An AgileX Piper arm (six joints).
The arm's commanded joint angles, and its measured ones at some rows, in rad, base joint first. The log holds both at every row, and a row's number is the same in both.
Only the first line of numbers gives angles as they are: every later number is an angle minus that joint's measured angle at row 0.
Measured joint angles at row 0:
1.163 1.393 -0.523 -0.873 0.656 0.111
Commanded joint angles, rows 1 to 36:
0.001 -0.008 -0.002 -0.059 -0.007 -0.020
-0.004 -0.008 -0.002 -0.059 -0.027 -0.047
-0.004 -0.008 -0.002 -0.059 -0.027 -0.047
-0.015 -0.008 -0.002 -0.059 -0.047 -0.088
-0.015 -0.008 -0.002 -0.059 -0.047 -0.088
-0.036 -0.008 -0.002 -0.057 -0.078 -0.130
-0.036 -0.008 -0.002 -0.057 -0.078 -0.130
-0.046 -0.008 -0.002 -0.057 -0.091 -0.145
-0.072 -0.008 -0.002 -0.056 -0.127 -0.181
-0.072 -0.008 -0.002 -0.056 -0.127 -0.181
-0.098 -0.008 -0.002 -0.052 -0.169 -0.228
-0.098 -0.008 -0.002 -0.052 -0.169 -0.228
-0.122 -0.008 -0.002 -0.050 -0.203 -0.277
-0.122 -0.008 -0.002 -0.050 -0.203 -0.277
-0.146 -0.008 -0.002 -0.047 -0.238 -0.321
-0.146 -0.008 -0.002 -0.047 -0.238 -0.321
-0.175 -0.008 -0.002 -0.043 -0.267 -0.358
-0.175 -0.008 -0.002 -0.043 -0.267 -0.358
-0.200 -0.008 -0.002 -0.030 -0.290 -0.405
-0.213 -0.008 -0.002 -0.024 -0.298 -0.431
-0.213 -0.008 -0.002 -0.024 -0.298 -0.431
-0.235 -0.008 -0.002 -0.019 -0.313 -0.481
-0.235 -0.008 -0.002 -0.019 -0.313 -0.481
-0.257 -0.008 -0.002 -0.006 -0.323 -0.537
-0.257 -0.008 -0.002 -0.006 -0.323 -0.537
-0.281 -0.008 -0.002 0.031 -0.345 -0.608
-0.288 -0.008 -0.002 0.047 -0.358 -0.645
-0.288 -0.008 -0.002 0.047 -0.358 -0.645
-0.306 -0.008 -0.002 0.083 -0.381 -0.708
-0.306 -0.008 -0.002 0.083 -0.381 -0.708
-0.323 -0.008 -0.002 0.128 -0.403 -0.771
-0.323 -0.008 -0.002 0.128 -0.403 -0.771
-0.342 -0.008 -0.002 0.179 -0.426 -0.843
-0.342 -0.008 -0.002 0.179 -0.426 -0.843
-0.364 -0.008 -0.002 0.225 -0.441 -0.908
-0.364 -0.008 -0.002 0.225 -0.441 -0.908
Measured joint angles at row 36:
-0.335 0.002 0.003 0.180 -0.381 -0.805
